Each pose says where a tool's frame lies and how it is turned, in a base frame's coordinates. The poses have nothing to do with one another.
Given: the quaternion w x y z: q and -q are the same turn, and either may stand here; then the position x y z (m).
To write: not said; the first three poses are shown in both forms.
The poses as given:
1: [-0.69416 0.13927 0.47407 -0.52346 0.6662 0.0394 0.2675]
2: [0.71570 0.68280 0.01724 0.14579 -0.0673 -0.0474 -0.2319]
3: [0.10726 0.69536 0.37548 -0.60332 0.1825 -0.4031 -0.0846]
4: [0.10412 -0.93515 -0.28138 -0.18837 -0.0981 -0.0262 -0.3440]
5: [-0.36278 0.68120 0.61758 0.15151 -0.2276 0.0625 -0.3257]
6: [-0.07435 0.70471 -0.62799 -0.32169 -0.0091 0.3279 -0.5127]
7: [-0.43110 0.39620 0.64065 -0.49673 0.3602 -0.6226 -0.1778]
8: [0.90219 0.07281 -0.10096 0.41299 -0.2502 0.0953 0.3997]
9: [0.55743 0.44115 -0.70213 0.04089 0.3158 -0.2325 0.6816]
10: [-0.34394 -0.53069 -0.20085 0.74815 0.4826 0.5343 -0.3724]
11: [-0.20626 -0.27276 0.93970 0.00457 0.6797 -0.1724 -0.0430]
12: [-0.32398 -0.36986 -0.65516 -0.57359 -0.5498 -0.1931 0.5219]
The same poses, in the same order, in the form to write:
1: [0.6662 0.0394 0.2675 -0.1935 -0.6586 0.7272 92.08]
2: [-0.0673 -0.0474 -0.2319 0.9777 0.0247 0.2087 88.60]
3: [0.1825 -0.4031 -0.0846 0.6994 0.3777 -0.6068 167.69]
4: [-0.0981 -0.0262 -0.3440 -0.9403 -0.2829 -0.1894 168.05]
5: [-0.2276 0.0625 -0.3257 -0.7310 -0.6627 -0.1626 137.46]
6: [-0.0091 0.3279 -0.5127 -0.7067 0.6297 0.3226 171.47]
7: [0.3602 -0.6226 -0.1778 -0.4391 -0.7100 0.5505 128.93]
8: [-0.2502 0.0953 0.3997 0.1688 -0.2341 0.9575 51.11]
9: [0.3158 -0.2325 0.6816 0.5314 -0.8457 0.0493 112.24]
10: [0.4826 0.5343 -0.3724 0.5652 0.2139 -0.7968 139.77]
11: [0.6797 -0.1724 -0.0430 0.2788 -0.9604 -0.0047 156.19]
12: [-0.5498 -0.1931 0.5219 0.3909 0.6925 0.6063 142.19]
